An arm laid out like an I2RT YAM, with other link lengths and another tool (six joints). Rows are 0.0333 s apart.
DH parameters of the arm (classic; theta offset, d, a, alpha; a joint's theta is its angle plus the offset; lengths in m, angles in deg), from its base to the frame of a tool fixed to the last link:
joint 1: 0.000 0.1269 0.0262 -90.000
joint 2: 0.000 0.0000 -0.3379 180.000
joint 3: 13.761 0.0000 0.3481 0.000
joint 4: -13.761 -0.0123 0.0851 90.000
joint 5: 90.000 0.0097 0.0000 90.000
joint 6: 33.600 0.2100 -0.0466 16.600
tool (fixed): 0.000 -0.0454 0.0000 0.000
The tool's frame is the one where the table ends.
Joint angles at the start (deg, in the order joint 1, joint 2, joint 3, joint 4, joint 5, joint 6):
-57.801, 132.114, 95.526, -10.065, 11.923, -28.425
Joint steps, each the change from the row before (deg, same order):
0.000, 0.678, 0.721, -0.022, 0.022, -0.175
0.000, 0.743, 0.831, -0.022, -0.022, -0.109
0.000, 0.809, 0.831, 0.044, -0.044, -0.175
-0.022, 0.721, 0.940, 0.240, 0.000, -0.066
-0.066, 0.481, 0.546, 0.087, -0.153, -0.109
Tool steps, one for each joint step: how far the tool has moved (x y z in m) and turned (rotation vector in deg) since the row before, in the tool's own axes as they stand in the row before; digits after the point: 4 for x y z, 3 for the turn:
-0.0008, 0.0007, 0.0038, 0.022, -0.030, -0.169
-0.0010, 0.0003, 0.0042, 0.062, -0.054, -0.084
-0.0011, 0.0009, 0.0045, 0.061, -0.093, -0.141
-0.0008, -0.0021, 0.0046, 0.446, -0.008, 0.048
-0.0002, -0.0002, 0.0029, 0.130, -0.122, 0.004

